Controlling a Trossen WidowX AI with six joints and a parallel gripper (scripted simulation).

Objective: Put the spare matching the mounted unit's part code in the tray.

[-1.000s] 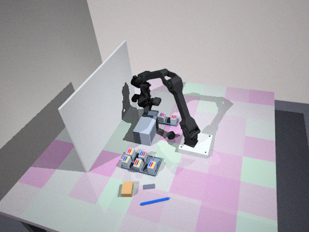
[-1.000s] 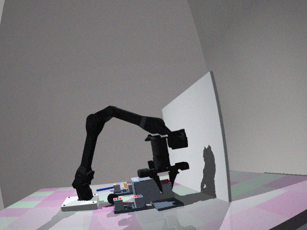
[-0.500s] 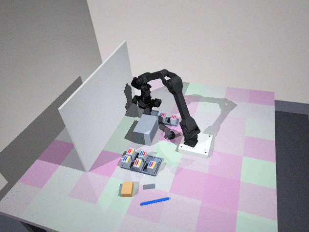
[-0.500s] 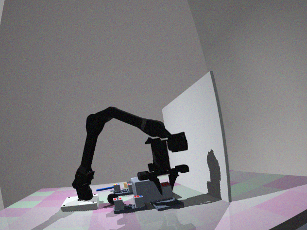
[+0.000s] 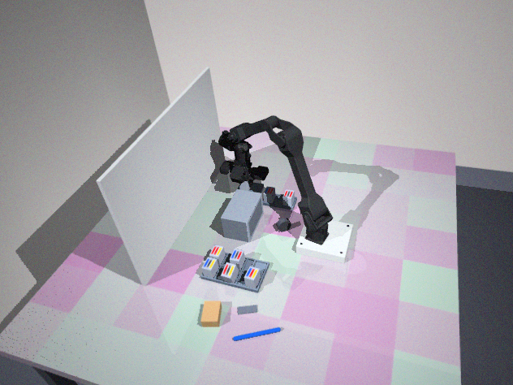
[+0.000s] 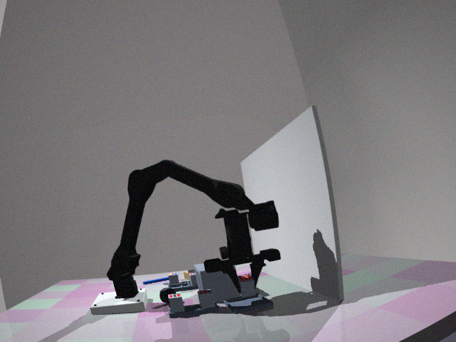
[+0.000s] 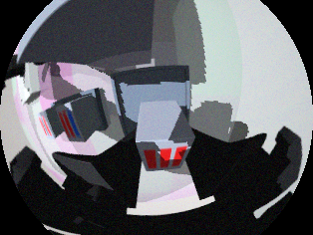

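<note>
Now: the grey spare 3 cm above my gripper tip. From my gripper tip the other things lie so: black round object 23 cm behind, 11 cm to the left, 1 cm below; then dark tray 3 cm below; then mounted unit 9 cm behind, 16 cm to the left, 1 cm above.
</note>
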